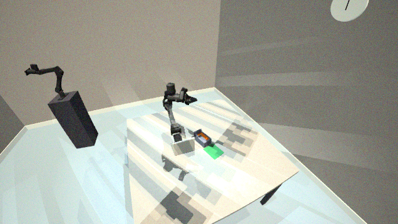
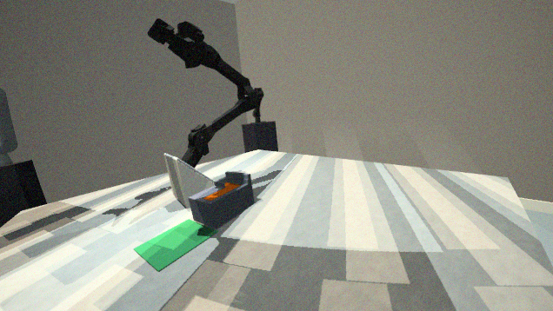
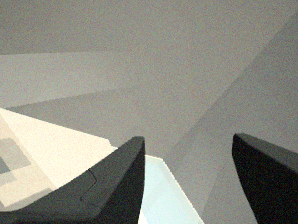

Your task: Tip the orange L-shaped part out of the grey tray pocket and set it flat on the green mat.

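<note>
Right now the orange L-shaped part is 450 mm below my gripper tip, 80 mm ahead of it and 70 mm to the left of it. Also, from my gripper tip: green mat 510 mm below, 140 mm ahead, 80 mm to the right.
</note>
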